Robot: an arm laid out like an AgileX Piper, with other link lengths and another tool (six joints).
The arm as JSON. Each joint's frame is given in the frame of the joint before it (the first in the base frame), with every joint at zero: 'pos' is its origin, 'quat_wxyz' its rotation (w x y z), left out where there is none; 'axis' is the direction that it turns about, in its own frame. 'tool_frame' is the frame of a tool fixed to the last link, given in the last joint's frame.
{
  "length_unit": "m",
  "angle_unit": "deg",
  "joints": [
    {
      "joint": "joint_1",
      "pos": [
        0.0,
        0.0,
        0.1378
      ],
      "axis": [
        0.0,
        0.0,
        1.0
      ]
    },
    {
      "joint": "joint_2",
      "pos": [
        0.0,
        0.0,
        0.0
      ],
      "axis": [
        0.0,
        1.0,
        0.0
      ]
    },
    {
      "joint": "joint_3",
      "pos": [
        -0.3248,
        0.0,
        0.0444
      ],
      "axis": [
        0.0,
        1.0,
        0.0
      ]
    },
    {
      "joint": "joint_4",
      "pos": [
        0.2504,
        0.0,
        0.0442
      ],
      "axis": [
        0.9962,
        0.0,
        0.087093
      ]
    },
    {
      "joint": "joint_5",
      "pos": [
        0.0,
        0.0,
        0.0
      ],
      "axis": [
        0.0,
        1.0,
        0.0
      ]
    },
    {
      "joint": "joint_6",
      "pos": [
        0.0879,
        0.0,
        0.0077
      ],
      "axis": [
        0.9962,
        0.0,
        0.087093
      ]
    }
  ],
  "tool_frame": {
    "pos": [
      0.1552,
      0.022,
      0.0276
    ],
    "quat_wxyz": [
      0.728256,
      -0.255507,
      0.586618,
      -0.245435
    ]
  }
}
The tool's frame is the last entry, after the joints.
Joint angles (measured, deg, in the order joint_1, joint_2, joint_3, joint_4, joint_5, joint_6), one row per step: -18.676, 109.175, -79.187, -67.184, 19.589, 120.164; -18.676, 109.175, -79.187, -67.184, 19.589, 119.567; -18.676, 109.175, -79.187, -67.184, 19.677, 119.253; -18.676, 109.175, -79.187, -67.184, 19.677, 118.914; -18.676, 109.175, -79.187, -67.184, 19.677, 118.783; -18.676, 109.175, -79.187, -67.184, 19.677, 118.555; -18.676, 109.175, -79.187, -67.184, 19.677, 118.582; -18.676, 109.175, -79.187, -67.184, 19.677, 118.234; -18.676, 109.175, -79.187, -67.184, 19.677, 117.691; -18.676, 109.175, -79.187, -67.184, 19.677, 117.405; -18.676, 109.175, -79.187, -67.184, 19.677, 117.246; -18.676, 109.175, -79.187, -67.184, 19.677, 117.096; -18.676, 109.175, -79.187, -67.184, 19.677, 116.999; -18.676, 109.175, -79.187, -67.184, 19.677, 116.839
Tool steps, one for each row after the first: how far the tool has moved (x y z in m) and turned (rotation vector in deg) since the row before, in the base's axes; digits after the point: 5 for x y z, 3 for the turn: 0.00014, 0.00022, -0.00006, -0.393, 0.328, 0.308; -0.00018, -0.00015, -0.00011, -0.228, 0.216, 0.089; 0.00008, 0.00013, -0.00004, -0.223, 0.186, 0.175; 0.00003, 0.00005, -0.00001, -0.086, 0.072, 0.068; 0.00005, 0.00009, -0.00002, -0.150, 0.125, 0.118; -0.00001, -0.00001, 0.00000, 0.018, -0.015, -0.014; 0.00008, 0.00013, -0.00004, -0.229, 0.191, 0.180; 0.00012, 0.00021, -0.00006, -0.357, 0.298, 0.280; 0.00006, 0.00011, -0.00003, -0.188, 0.157, 0.148; 0.00004, 0.00006, -0.00002, -0.104, 0.087, 0.082; 0.00003, 0.00006, -0.00002, -0.099, 0.082, 0.077; 0.00002, 0.00004, -0.00001, -0.064, 0.053, 0.050; 0.00004, 0.00006, -0.00002, -0.105, 0.088, 0.083
